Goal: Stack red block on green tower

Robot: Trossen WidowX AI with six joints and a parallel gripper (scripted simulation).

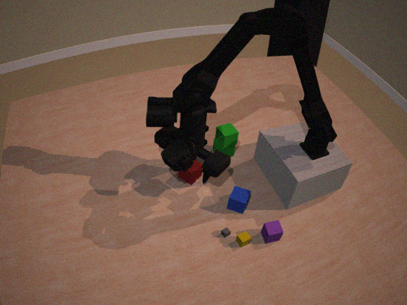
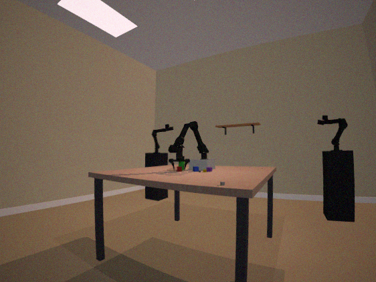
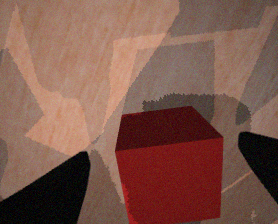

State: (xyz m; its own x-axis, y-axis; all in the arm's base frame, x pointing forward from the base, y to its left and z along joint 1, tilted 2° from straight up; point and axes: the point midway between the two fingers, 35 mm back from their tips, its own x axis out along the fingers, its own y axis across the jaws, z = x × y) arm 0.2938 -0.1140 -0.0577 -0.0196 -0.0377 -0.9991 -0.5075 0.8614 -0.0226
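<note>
Right now the red block is 1 cm above my gripper tip. From my gripper tip the other things lie so: small grey block 20 cm to the left, 1 cm behind; blue block 13 cm to the left, 7 cm behind, 1 cm above; green block 12 cm behind, 5 cm to the right, 5 cm above.
</note>
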